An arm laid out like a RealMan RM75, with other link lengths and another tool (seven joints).
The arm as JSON. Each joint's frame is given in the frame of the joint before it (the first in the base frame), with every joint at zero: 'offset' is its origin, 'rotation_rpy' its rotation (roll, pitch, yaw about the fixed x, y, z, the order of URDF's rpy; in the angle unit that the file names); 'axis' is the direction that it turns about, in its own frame. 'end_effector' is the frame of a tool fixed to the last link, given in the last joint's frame.
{
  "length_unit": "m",
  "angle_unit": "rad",
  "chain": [
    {
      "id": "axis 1",
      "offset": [
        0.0,
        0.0,
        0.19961
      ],
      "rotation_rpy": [
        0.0,
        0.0,
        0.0
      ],
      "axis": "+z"
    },
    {
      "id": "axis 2",
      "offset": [
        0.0,
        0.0,
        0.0
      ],
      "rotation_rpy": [
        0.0,
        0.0,
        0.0
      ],
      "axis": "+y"
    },
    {
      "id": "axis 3",
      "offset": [
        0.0,
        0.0,
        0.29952
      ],
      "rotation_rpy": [
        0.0,
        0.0,
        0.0
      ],
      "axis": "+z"
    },
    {
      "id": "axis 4",
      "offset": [
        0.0,
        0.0,
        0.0
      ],
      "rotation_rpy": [
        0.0,
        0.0,
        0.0
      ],
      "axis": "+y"
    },
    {
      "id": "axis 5",
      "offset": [
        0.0,
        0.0,
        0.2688
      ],
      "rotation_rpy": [
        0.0,
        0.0,
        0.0
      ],
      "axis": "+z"
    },
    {
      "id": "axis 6",
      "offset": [
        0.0,
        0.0,
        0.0
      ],
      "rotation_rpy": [
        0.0,
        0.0,
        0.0
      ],
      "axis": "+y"
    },
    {
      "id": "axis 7",
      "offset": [
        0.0,
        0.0,
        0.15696
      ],
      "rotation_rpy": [
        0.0,
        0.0,
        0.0
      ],
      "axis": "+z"
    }
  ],
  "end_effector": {
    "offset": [
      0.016,
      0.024,
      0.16
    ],
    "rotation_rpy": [
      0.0,
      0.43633,
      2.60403
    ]
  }
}
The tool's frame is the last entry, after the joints.
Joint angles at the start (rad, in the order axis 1, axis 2, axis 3, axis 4, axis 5, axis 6, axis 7): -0.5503 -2.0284 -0.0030 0.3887 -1.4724 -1.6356 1.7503
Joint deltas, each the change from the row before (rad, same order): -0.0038 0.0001 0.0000 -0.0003 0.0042 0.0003 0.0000; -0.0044 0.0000 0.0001 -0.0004 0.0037 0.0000 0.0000; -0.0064 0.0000 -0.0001 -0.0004 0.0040 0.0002 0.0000; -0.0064 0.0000 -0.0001 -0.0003 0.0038 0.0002 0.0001; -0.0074 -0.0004 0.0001 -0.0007 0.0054 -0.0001 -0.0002; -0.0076 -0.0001 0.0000 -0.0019 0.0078 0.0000 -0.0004; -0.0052 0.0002 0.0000 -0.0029 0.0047 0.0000 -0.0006; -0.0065 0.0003 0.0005 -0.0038 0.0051 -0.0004 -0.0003; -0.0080 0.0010 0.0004 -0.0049 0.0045 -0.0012 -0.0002; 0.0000 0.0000 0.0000 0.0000 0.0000 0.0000 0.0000; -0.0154 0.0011 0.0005 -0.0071 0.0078 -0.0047 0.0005; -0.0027 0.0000 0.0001 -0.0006 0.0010 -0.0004 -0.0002
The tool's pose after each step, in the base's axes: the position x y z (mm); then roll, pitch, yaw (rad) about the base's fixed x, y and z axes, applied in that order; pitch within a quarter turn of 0, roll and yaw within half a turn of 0. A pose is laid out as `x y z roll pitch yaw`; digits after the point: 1 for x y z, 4 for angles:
-250.8 524.3 32.1 -2.4117 0.8924 -1.5430
-248.4 525.3 30.8 -2.4145 0.8890 -1.5499
-245.0 526.8 29.5 -2.4174 0.8855 -1.5585
-241.7 528.3 28.2 -2.4203 0.8823 -1.5672
-237.6 529.8 26.2 -2.4233 0.8770 -1.5774
-233.5 531.3 23.3 -2.4267 0.8691 -1.5881
-230.6 532.2 21.3 -2.4263 0.8634 -1.5933
-226.9 533.4 18.9 -2.4259 0.8566 -1.6005
-222.2 534.7 16.8 -2.4243 0.8503 -1.6090
-222.2 534.7 16.8 -2.4243 0.8503 -1.6090
-212.6 536.5 13.4 -2.4227 0.8405 -1.6289
-211.1 537.0 12.9 -2.4225 0.8391 -1.6319

